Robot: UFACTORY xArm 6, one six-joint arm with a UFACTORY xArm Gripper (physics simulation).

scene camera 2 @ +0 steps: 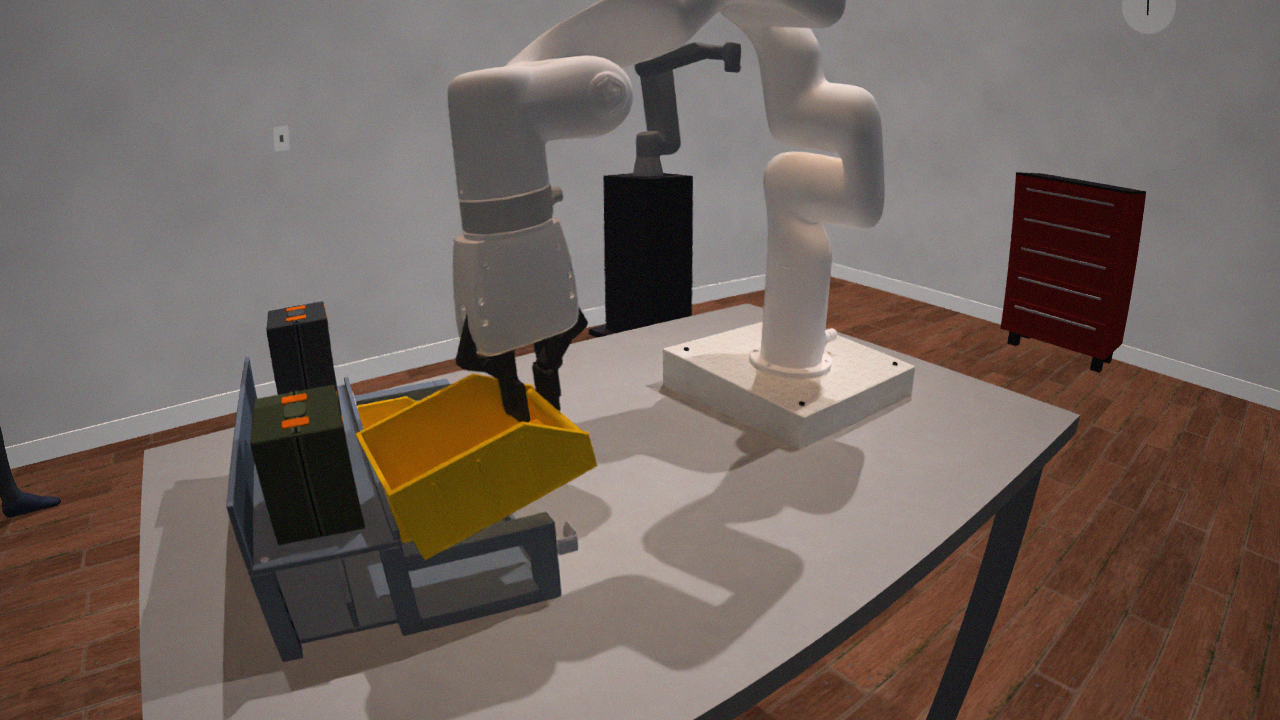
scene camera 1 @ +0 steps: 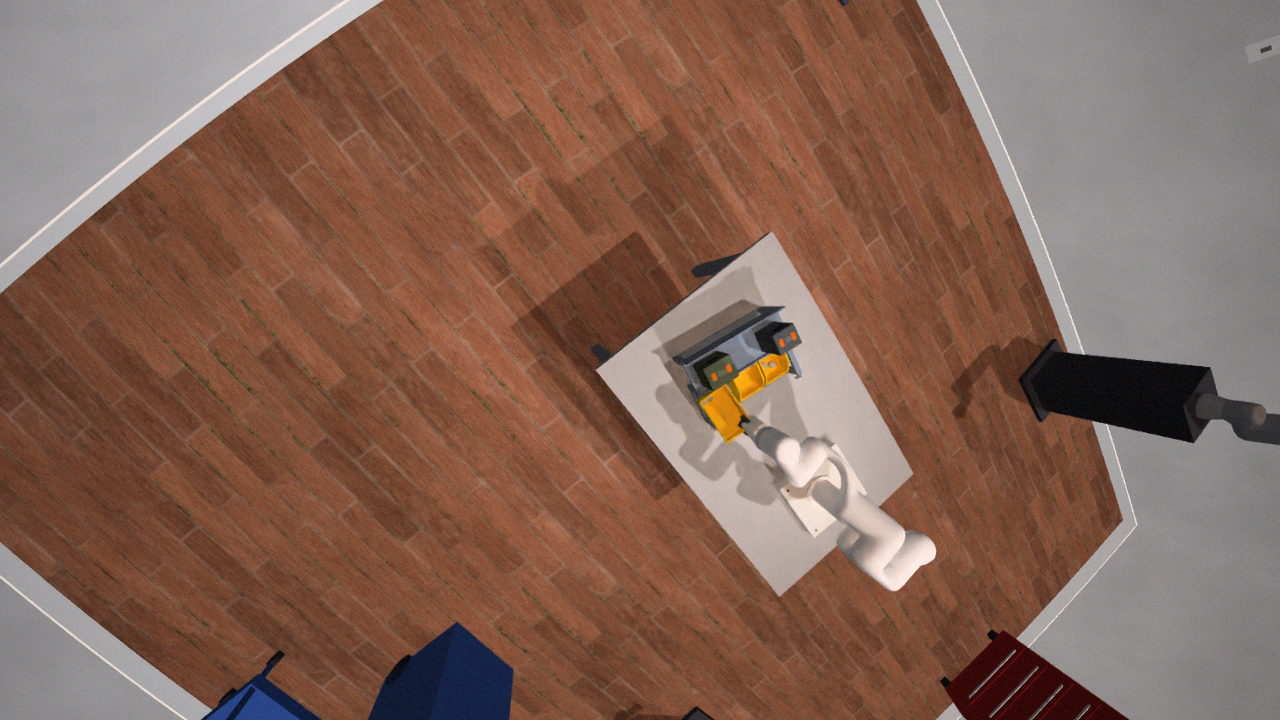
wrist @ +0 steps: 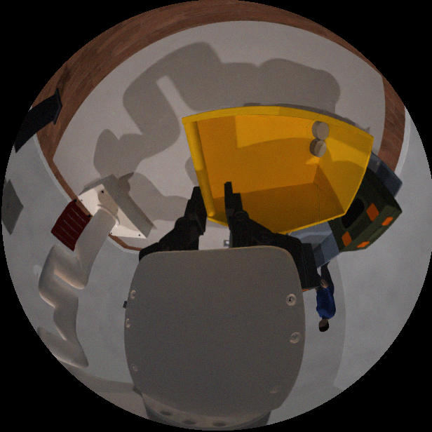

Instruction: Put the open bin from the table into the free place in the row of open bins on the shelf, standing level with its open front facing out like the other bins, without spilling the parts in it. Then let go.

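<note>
The open yellow bin is tilted at the near end of the shelf, its gripper-side end higher and its other end low over the shelf's side frame. Two round grey parts lie in it in the wrist view. My gripper is partly open around the bin's raised end wall, one finger inside and one outside, with a gap showing beside the wall. Two other yellow bins stand side by side in the row. What bears the tilted bin's underside is hidden.
A dark green case and a black case stand on the shelf behind the bins. The robot's white base block stands on the table.
</note>
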